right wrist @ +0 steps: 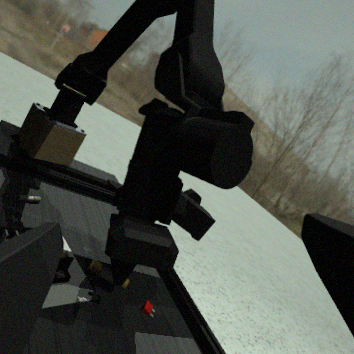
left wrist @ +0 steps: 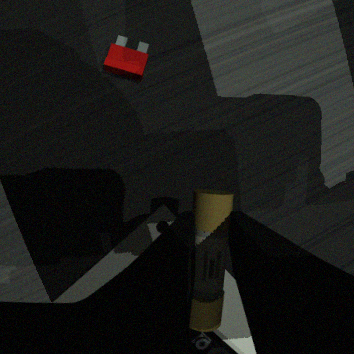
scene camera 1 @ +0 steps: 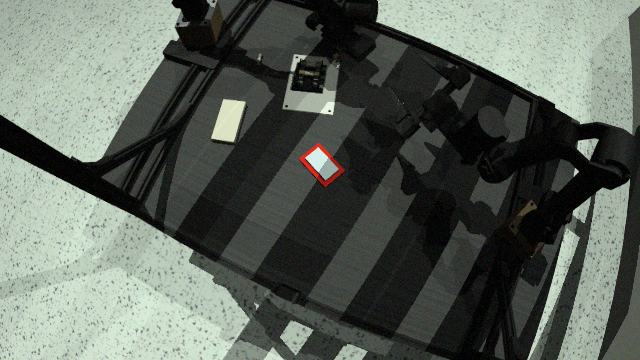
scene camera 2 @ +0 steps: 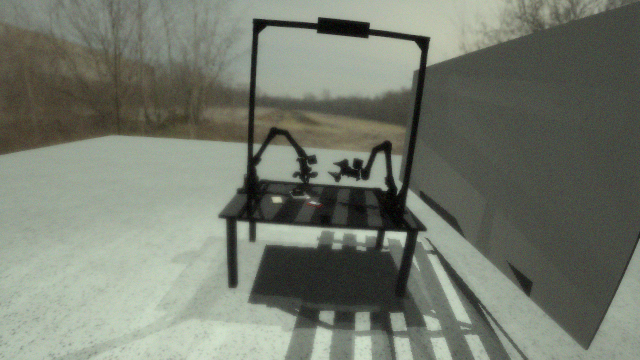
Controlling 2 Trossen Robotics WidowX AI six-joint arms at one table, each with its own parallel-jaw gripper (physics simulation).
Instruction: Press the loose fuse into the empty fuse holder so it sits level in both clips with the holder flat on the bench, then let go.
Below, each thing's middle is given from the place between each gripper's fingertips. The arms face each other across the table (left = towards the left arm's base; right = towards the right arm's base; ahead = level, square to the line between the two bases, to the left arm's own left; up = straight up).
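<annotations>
The small red blade fuse point(left wrist: 121, 60) is 1 cm to the left of my left hand, 8 cm ahead of it and 5 cm below it. Measured from that same left hand, I find the cream block point(scene camera 1: 227, 126) 14 cm to the left, 31 cm behind and 4 cm below, while the red-framed card point(scene camera 1: 318, 161) is 12 cm to the right, 27 cm behind and also 4 cm below.
From my right hand, the red-framed card is 220 mm below, 190 mm behind and 60 mm to the left. The small red blade fuse is 190 mm to the left of my right hand, 170 mm ahead of it and 220 mm below it, and the cream block sits 310 mm to the left of that hand, 220 mm behind it and 220 mm below it.
</annotations>
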